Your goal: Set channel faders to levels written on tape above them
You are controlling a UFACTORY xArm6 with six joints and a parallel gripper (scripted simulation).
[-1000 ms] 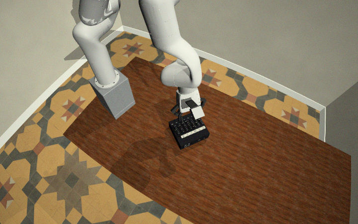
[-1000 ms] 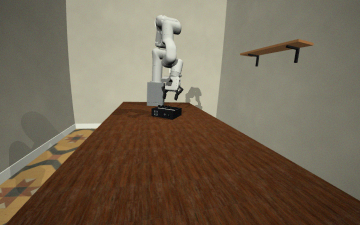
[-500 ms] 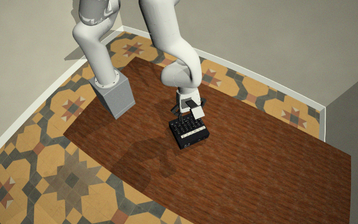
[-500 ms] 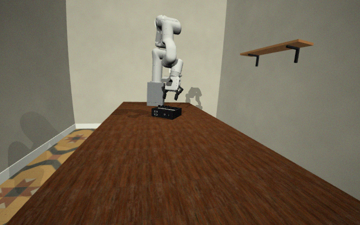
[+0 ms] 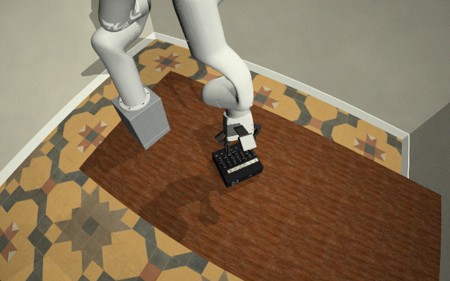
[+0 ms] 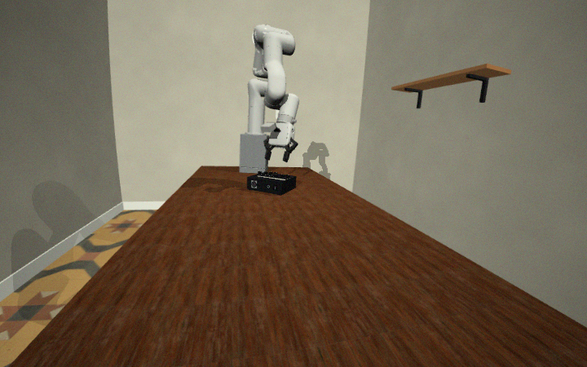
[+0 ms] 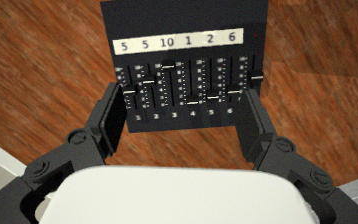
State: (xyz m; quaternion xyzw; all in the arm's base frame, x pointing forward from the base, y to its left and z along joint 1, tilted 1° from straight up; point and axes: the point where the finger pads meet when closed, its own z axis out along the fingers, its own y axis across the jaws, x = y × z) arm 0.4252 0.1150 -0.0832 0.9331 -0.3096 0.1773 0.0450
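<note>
The channel 3 fader cap is 70 mm below my hand and 20 mm ahead of it. Round my hand: channel 2 fader cap (70 mm below, 30 mm to the left, 20 mm ahead); channel 4 cap (70 mm below, 20 mm behind); channel 5 cap (70 mm below, 30 mm behind, 20 mm to the right).
</note>
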